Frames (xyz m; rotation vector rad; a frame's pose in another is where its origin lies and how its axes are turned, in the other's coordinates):
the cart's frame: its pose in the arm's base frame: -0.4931 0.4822 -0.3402 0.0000 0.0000 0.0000
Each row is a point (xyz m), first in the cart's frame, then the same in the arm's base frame.
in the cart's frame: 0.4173 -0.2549 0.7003
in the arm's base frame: -0.0758 0.2273 0.3601
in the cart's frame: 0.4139 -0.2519 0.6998
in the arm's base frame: -0.0792 0.2303 0.3596
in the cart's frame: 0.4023 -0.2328 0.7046
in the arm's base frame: -0.0908 0.2494 0.3644
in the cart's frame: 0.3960 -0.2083 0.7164
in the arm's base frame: -0.0971 0.2739 0.3762
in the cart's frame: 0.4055 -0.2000 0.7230
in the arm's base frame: -0.0876 0.2822 0.3828
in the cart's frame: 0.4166 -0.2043 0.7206
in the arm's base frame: -0.0765 0.2779 0.3804
